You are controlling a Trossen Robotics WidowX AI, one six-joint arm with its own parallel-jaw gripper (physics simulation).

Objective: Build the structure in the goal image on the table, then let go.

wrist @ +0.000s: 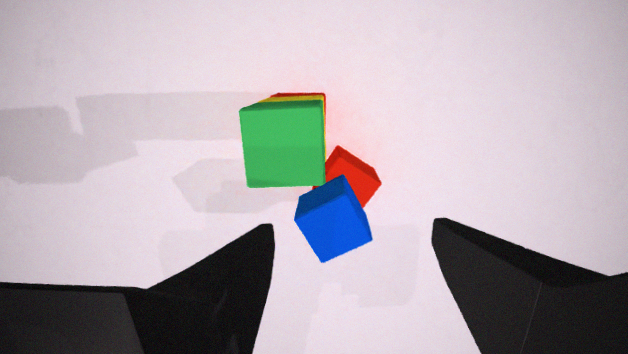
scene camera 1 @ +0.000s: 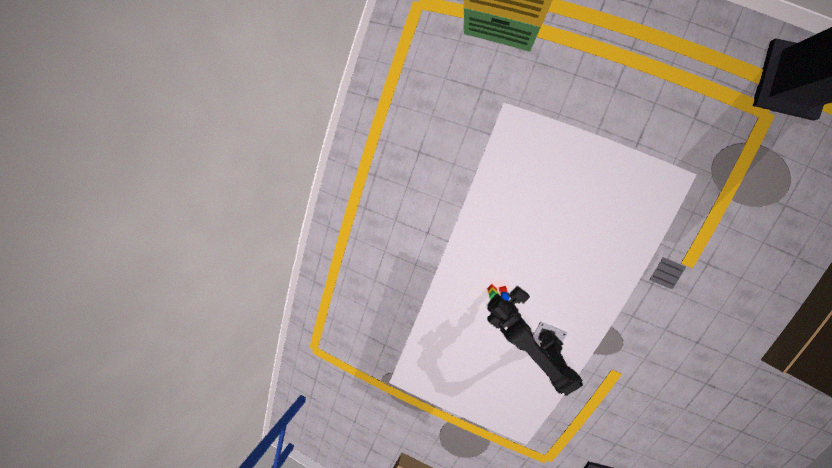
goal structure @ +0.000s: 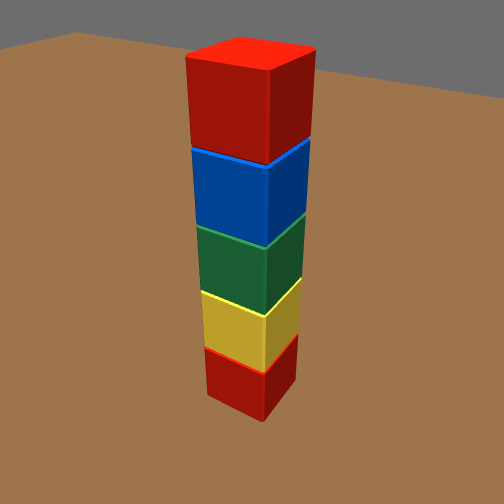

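Seen in the pictures: gripper, fingertip midpoint: (wrist: 353, 232) (scene camera 1: 504, 298); arm's base, link origin: (scene camera 1: 546, 335).
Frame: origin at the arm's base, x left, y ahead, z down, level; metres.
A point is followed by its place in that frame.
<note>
In the wrist view a green cube (scene camera 1: 493, 295) {x -0.173, y 0.325, z -0.089 m} (wrist: 285, 145) {x -0.167, y 0.319, z -0.089 m} tops a stack, with a yellow cube (scene camera 1: 492, 291) {x -0.181, y 0.329, z -0.067 m} (wrist: 295, 100) {x -0.175, y 0.332, z -0.055 m} under it and a red cube (scene camera 1: 492, 286) {x -0.186, y 0.323, z -0.015 m} (wrist: 302, 94) {x -0.176, y 0.332, z -0.014 m} at the bottom. A second red cube (scene camera 1: 503, 289) {x -0.187, y 0.272, z -0.022 m} (wrist: 354, 175) {x -0.183, y 0.274, z -0.023 m} stands beside the stack, turned at an angle. A blue cube (scene camera 1: 505, 296) {x -0.169, y 0.264, z -0.056 m} (wrist: 334, 222) {x -0.164, y 0.265, z -0.056 m} overlaps it in view; whether they touch is unclear. My gripper (scene camera 1: 508, 306) {x -0.178, y 0.282, z -0.109 m} (wrist: 353, 232) {x -0.178, y 0.282, z -0.109 m} is open and empty, its fingers apart on either side of the blue cube's lower side in the wrist view.
The cubes are on a white table (scene camera 1: 581, 203) {x -0.647, y 0.040, z 0.010 m}, close to its left edge in the scene view. The arm's base plate (scene camera 1: 559, 331) {x -0.039, y -0.050, z -0.001 m} is at the lower right of the cubes. A green and yellow crate stack (scene camera 1: 500, 29) and a dark post (scene camera 1: 791, 75) stand beyond the table.
</note>
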